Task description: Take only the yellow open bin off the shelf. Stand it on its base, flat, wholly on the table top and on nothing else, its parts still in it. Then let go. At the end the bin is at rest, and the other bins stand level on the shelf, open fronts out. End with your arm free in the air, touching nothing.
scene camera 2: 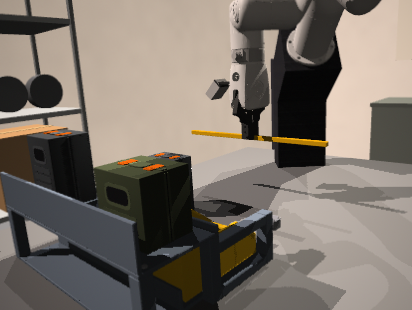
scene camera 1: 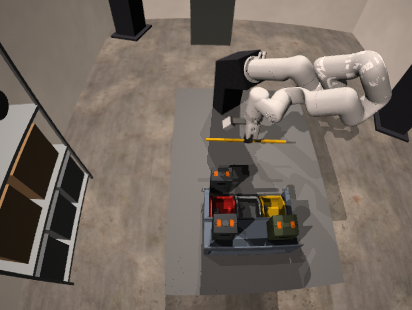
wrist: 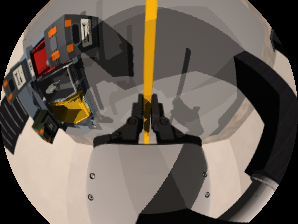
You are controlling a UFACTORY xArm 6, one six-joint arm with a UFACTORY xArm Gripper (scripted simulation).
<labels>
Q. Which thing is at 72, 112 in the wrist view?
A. A yellow open bin.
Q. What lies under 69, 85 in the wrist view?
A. A grey bin.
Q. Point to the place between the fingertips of my gripper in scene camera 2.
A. At 250, 138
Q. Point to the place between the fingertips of my gripper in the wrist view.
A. At 147, 101
</labels>
